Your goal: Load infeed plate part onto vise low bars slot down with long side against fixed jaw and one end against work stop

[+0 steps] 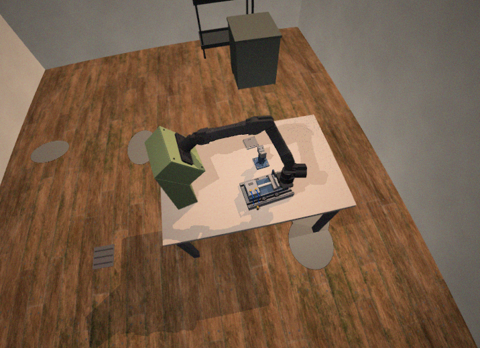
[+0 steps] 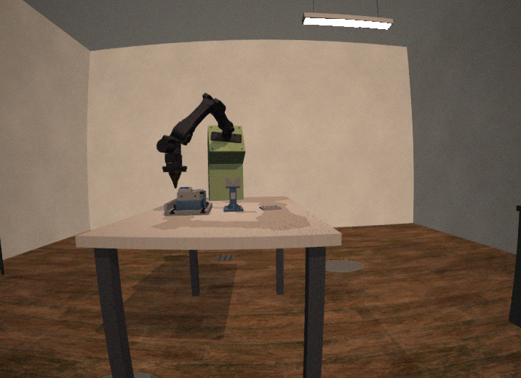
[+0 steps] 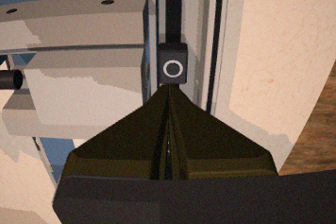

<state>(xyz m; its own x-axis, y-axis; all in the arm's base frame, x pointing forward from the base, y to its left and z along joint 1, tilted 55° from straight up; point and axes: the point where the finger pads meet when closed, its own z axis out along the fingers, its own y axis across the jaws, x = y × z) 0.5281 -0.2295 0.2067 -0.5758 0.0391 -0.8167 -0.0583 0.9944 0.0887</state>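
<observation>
Now: the part 40 mm to the left of my hand, 30 mm below it and 10 mm behind it. From my hand the other things lie so: moving jaw 60 mm to the left, 40 mm below, 40 mm behind; then dark work stop rod 110 mm to the left, 30 mm below, 20 mm behind; then grey jaw 60 mm to the left, 40 mm below, 20 mm ahead.
</observation>
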